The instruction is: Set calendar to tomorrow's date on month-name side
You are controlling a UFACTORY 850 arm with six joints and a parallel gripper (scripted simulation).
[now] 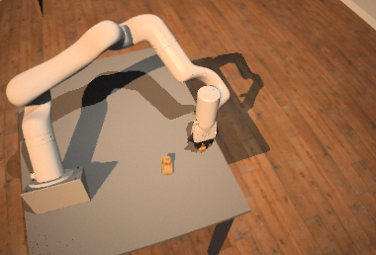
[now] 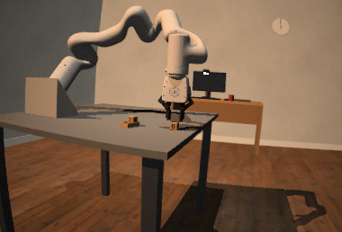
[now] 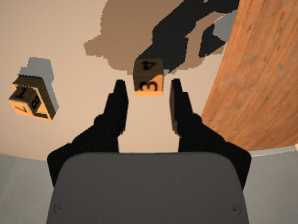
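Now: the orange cube 4 cm below my hand. The rest, counted from my hand: calendar cube (17 cm behind, 3 cm to the right, 3 cm below); orange tray (17 cm behind, 5 cm below, 4 cm to the right).
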